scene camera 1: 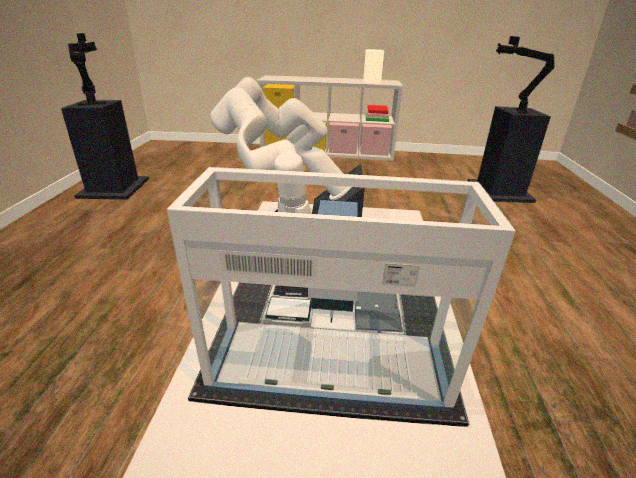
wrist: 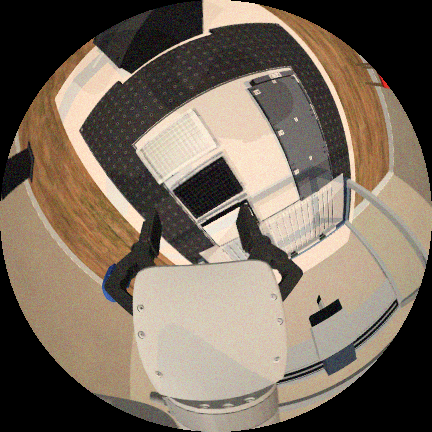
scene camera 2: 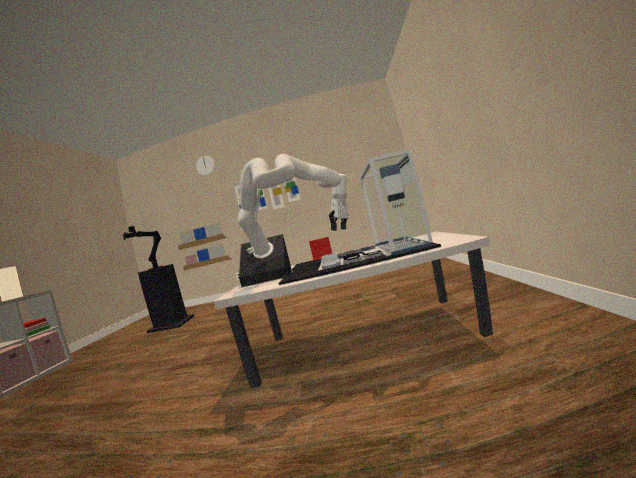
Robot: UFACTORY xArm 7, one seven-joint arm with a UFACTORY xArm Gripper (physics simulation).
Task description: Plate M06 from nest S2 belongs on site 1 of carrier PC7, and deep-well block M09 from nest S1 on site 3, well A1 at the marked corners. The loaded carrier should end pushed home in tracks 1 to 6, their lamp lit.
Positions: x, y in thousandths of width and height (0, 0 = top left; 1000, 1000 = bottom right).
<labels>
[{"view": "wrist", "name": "my gripper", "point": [459, 497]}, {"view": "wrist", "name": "grey carrier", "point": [654, 230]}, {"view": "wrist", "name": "clear well plate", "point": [425, 323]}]
</labels>
